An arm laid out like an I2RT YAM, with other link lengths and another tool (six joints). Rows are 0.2 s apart.
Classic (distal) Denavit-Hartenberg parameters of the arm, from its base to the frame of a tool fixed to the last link. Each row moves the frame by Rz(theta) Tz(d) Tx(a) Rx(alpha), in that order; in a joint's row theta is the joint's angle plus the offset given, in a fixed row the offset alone. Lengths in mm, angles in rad.
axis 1: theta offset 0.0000, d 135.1, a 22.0, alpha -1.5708
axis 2: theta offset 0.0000, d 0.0, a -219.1, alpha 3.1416
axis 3: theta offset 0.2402, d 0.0, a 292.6, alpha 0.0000
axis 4: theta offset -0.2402, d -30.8, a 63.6, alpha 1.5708
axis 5: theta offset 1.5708, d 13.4, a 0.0, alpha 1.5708
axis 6: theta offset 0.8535, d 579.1, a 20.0, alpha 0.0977
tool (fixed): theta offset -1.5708, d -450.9, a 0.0, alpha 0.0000
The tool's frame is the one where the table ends.
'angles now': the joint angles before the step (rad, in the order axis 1, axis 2, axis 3, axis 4, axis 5, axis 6). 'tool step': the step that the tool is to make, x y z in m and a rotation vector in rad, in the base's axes. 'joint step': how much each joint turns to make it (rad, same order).
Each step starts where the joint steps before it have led.
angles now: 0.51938 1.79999 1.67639 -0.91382 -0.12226 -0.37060
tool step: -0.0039 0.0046 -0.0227 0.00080 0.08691 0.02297
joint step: -0.00117 0.06012 0.00013 -0.01516 -0.04999 -0.00041
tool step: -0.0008 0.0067 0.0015 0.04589 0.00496 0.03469
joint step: -0.00001 0.00042 -0.00023 0.01666 -0.05340 -0.01221
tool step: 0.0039 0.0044 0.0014 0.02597 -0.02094 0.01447
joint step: 0.00003 0.00014 0.00003 0.02949 -0.01754 -0.00722
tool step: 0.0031 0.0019 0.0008 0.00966 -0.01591 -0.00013
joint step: 0.00012 -0.00004 0.00011 0.01857 -0.00032 0.00049
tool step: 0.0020 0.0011 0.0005 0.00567 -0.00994 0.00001
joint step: -0.00009 0.00025 0.00036 0.01131 -0.00005 -0.00009
